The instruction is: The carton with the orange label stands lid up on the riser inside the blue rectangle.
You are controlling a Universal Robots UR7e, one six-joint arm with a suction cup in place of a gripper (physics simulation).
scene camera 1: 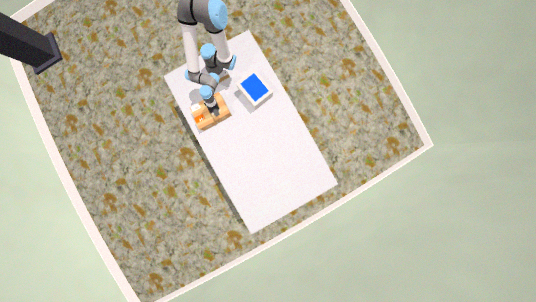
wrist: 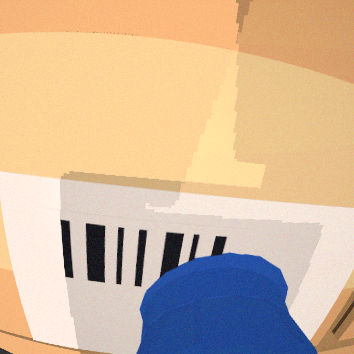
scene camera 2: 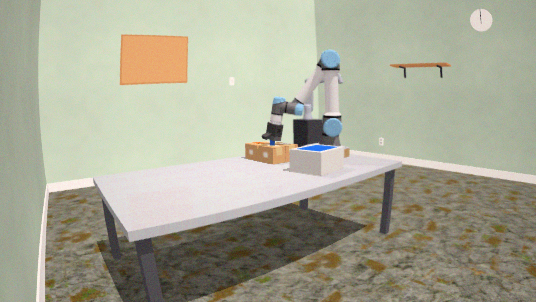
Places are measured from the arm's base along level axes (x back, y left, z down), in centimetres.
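Pixels of known places: hand at its tool point: [wrist: 219, 273]; arm's base at its link origin: [scene camera 1: 214, 67].
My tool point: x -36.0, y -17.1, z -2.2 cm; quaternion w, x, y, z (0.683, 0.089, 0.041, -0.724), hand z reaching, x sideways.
For each thing: its middle in the pictures, then the offset to it from my tool point. Level surfaces: height alone.
- white table at its surface level: dz +8.9 cm
- left carton at the middle of its body: [scene camera 2: 257, 151] [scene camera 1: 206, 121] dx -2.8, dy -11.6, dz +3.9 cm
- white barcode label at the middle of its body: [wrist: 139, 257] dx -1.2, dy +2.1, dz -1.1 cm
- white riser at the middle of its body: [scene camera 2: 317, 158] [scene camera 1: 255, 90] dx +1.0, dy +39.1, dz +2.9 cm
- blue rectangle at the middle of its body: [scene camera 2: 317, 147] [scene camera 1: 254, 87] dx +1.0, dy +39.1, dz -3.1 cm
Two brown cartons stand side by side on the white table [scene camera 1: 262, 169] [scene camera 2: 209, 187]. The left carton [scene camera 1: 205, 121] [scene camera 2: 258, 151] has an orange label and a white one on its lid. The other carton [scene camera 1: 223, 109] [scene camera 2: 285, 153] touches it on the right. My suction cup [scene camera 1: 215, 111] [scene camera 2: 271, 142] [wrist: 218, 302] presses on a white barcode label [wrist: 105, 253] on a carton top, close to the seam between the two. The arm hides which carton it is. The white riser [scene camera 1: 258, 100] [scene camera 2: 316, 162] with the blue rectangle [scene camera 1: 255, 87] [scene camera 2: 316, 147] stands to the right, bare.
The arm's dark pedestal [scene camera 2: 307, 131] stands at the table's far end. A small brown object [scene camera 2: 346, 151] lies behind the riser. A dark beam [scene camera 1: 25, 45] juts in at the upper left of the overhead view.
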